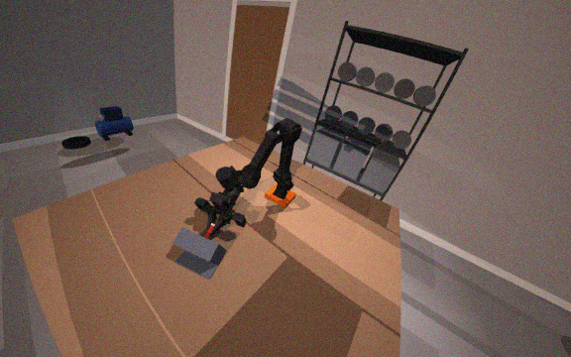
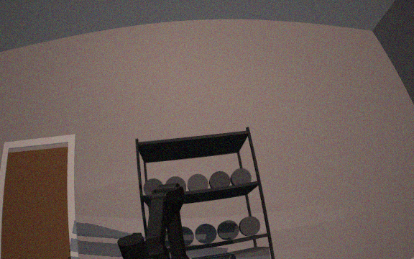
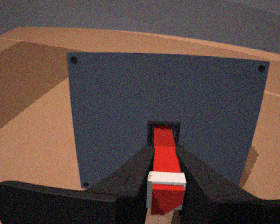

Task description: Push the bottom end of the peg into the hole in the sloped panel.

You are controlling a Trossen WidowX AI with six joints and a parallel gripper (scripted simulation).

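The red peg lies 2 cm behind my gripper tip and 1 cm above it. The rest, counted from my gripper tip: dark grey sloped panel 4 cm ahead, 2 cm below.
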